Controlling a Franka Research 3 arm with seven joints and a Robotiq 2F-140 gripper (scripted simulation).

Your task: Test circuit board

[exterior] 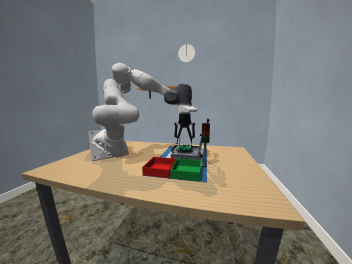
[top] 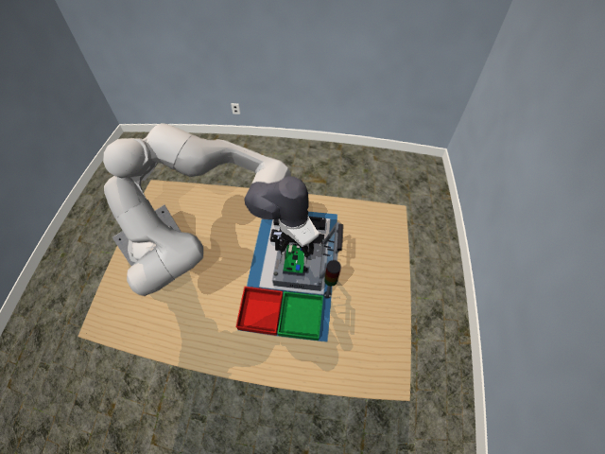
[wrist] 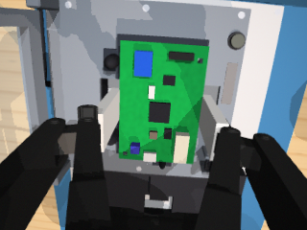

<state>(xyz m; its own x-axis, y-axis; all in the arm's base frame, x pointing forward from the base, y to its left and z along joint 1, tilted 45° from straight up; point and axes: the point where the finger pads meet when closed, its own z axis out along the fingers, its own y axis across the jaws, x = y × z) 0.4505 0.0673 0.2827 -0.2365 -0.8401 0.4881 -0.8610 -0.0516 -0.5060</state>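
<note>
My hand is 2 cm above the green circuit board. Round my hand: tester plate (4 cm below, 1 cm ahead); then clear lid (12 cm ahead, 8 cm above, 3 cm to the right); then green bin (21 cm to the right, 9 cm below, 1 cm behind).
</note>
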